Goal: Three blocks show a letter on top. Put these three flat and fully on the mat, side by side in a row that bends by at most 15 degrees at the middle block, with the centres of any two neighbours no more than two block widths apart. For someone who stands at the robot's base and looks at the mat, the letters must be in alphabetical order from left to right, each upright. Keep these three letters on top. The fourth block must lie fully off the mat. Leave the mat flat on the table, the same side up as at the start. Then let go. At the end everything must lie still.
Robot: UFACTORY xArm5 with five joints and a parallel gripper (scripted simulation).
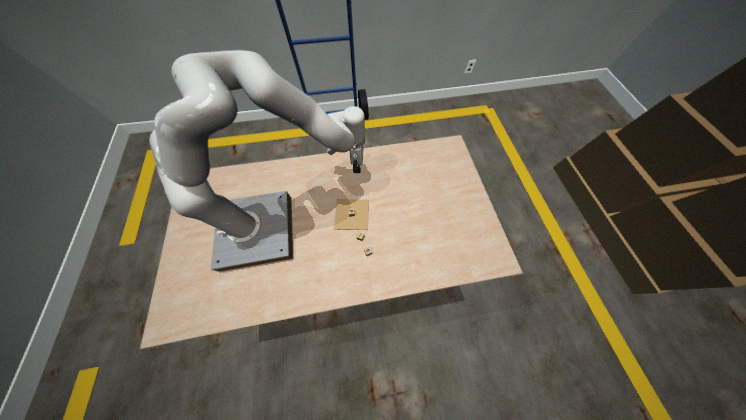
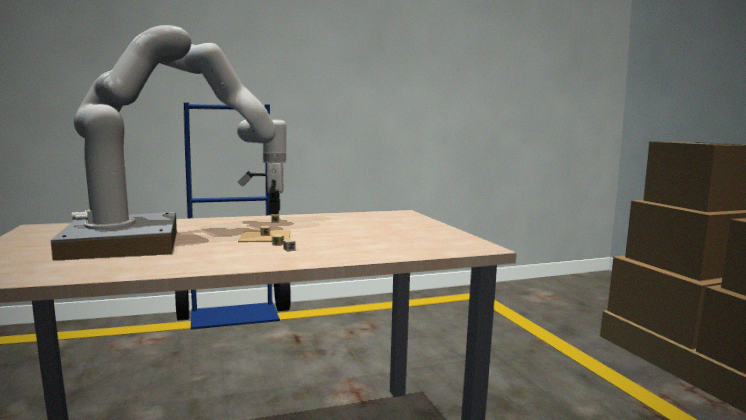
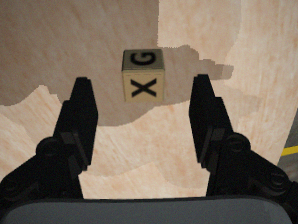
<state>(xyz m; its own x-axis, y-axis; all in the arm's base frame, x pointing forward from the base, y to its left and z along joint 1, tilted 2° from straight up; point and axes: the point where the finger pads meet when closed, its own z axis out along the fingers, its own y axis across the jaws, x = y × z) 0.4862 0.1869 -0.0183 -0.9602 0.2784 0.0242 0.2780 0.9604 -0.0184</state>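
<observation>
The block lies 4 cm below my hand. The rest, counted from my hand: tan mat (7 cm behind, 21 cm to the right, 5 cm below).
</observation>
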